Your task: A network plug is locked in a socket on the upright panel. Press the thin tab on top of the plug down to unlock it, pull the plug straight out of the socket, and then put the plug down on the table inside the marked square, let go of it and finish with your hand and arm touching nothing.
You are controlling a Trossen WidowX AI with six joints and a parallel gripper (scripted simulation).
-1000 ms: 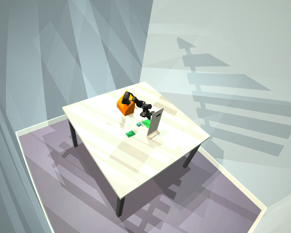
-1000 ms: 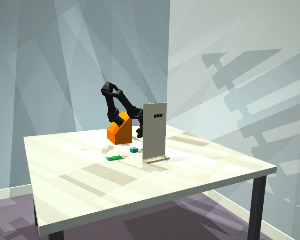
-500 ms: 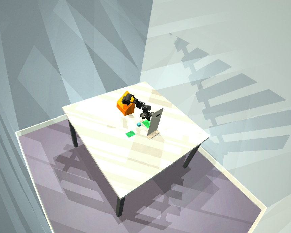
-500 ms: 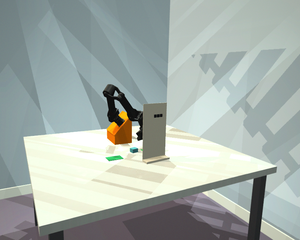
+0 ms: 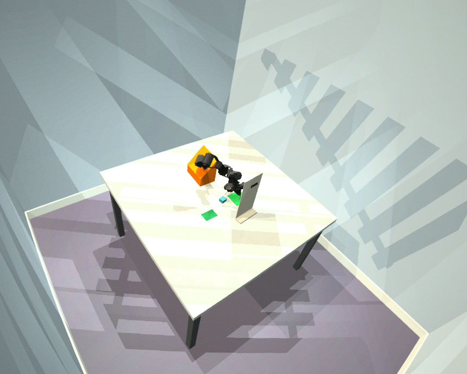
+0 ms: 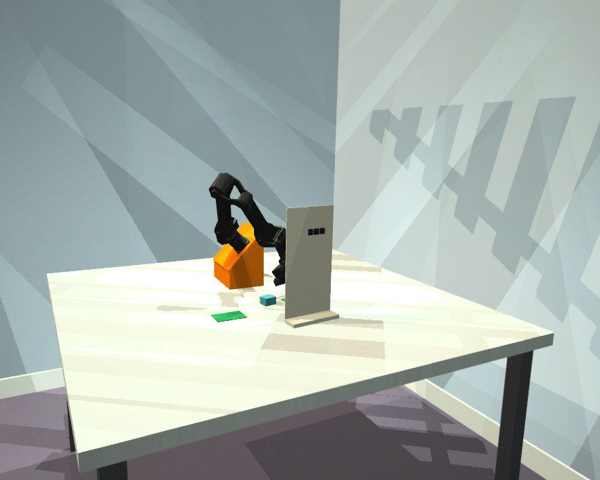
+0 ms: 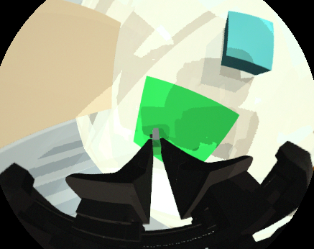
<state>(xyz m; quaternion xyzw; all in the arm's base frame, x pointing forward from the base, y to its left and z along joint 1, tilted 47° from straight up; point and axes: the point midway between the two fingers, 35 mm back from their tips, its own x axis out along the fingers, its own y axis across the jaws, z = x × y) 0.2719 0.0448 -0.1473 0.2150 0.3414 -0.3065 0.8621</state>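
My gripper tip is 30 mm above the green marked square and 10 mm past it. Also, from my gripper tip: upright panel 150 mm ahead, 130 mm above, 40 mm to the right; network plug right at my gripper tip.
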